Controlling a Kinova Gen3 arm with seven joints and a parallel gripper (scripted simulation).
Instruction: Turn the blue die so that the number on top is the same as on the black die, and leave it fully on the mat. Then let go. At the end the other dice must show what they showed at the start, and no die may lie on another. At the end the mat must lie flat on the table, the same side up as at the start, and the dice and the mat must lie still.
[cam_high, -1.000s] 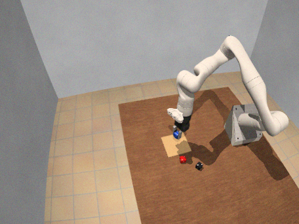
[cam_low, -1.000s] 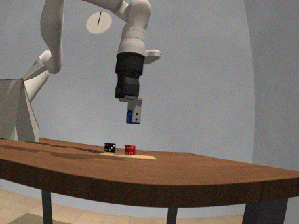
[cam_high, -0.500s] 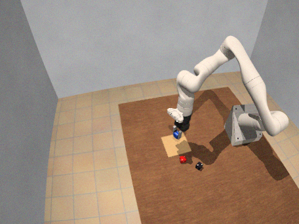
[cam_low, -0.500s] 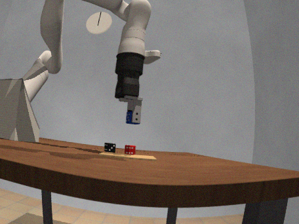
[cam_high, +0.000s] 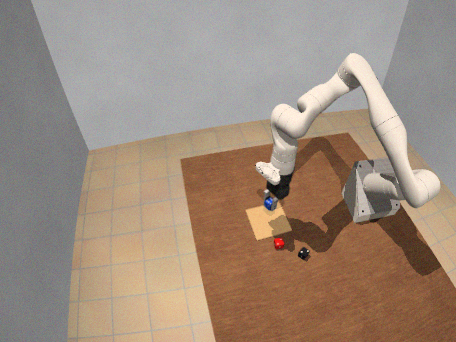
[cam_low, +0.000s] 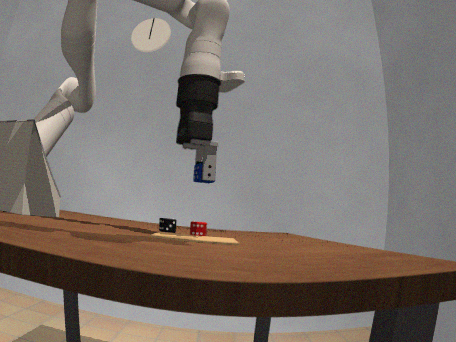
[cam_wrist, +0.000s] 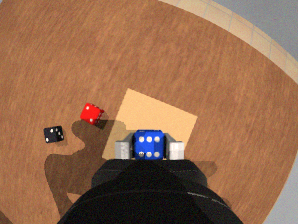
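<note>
Right now my hand is 12 cm above the tan mat and 1 cm past it. From my hand the other things lie so: red die 11 cm to the left, 10 cm below, 1 cm behind; black die 17 cm to the left, 10 cm below, 8 cm behind; blue die right at my hand.
</note>
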